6 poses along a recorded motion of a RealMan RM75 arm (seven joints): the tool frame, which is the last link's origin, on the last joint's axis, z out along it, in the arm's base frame.
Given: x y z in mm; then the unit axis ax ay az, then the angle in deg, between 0 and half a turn.
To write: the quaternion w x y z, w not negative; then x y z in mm. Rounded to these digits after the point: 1 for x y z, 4 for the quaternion.
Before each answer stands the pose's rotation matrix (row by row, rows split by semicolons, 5 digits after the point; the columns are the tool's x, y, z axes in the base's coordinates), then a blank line. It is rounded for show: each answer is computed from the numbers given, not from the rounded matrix.
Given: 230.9, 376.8, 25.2, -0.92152, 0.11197, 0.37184, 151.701
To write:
0.71642 -0.37031 -0.59128; -0.01775 -0.85691 0.51516; -0.69744 -0.35857 -0.62048

0.2445, -0.8936, 0.1086, 0.3606, 230.9, 376.8, 25.2
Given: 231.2, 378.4, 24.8, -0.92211, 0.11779, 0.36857, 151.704
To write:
0.71845 -0.37896 -0.58328; -0.02954 -0.85442 0.51874; -0.69495 -0.35546 -0.62506

0.2444, -0.8941, 0.1142, 0.3574, 231.2, 378.4, 24.8
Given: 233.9, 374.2, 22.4, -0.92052, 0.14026, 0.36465, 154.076
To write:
0.71007 -0.40465 -0.57624; -0.08582 -0.86201 0.49958; -0.69888 -0.30529 -0.64682

0.2243, -0.8971, 0.1367, 0.3554, 233.9, 374.2, 22.4
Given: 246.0, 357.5, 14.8, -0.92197, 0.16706, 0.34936, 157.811
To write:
0.71118 -0.42859 -0.55726; -0.16470 -0.87219 0.46060; -0.68344 -0.23579 -0.69087

0.1924, -0.9047, 0.1639, 0.3428, 246.0, 357.5, 14.8
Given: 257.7, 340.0, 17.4, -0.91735, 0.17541, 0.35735, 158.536
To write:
0.69405 -0.44143 -0.56871; -0.17991 -0.87124 0.45669; -0.69708 -0.21466 -0.68411

0.1862, -0.9013, 0.1723, 0.3511, 257.7, 340.0, 17.4
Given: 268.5, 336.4, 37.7, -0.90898, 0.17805, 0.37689, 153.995
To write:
0.67009 -0.47255 -0.57242; -0.14206 -0.83856 0.52596; -0.72856 -0.27113 -0.62904

0.2250, -0.8857, 0.1735, 0.3672, 268.5, 336.4, 37.7
